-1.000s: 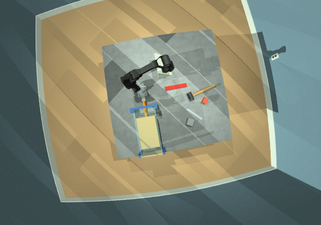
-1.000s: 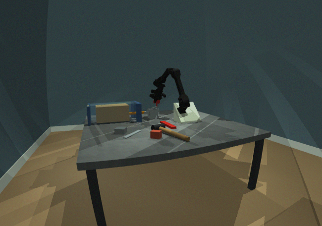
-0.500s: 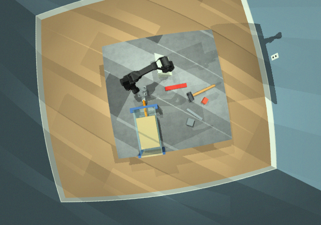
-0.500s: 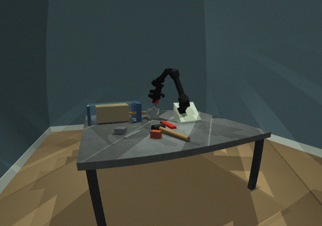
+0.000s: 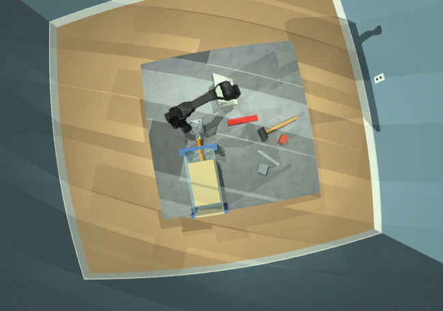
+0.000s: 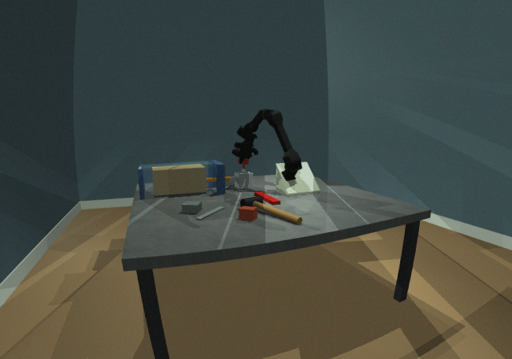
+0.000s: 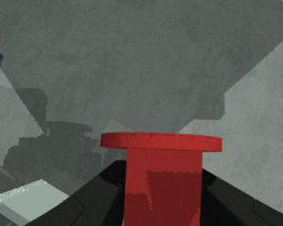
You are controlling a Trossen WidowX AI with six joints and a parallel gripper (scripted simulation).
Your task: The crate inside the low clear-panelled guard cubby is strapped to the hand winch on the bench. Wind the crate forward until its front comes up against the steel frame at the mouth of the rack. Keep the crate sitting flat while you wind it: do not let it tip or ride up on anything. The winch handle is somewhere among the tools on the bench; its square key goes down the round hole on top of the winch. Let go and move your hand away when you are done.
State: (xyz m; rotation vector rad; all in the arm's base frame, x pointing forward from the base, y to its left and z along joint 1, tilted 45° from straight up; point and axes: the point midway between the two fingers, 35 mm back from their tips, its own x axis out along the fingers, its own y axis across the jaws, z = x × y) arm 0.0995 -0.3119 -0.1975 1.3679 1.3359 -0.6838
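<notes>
The winch handle is 5 cm to the left of my gripper tip, 3 cm below it and 1 cm ahead of it. Also, from my gripper tip: clear-panelled cubby (44 cm ahead, 6 cm to the left, 2 cm below); grey winch (10 cm to the left, 10 cm below, 2 cm ahead); red spool-shaped handle grip (1 cm to the left).
</notes>
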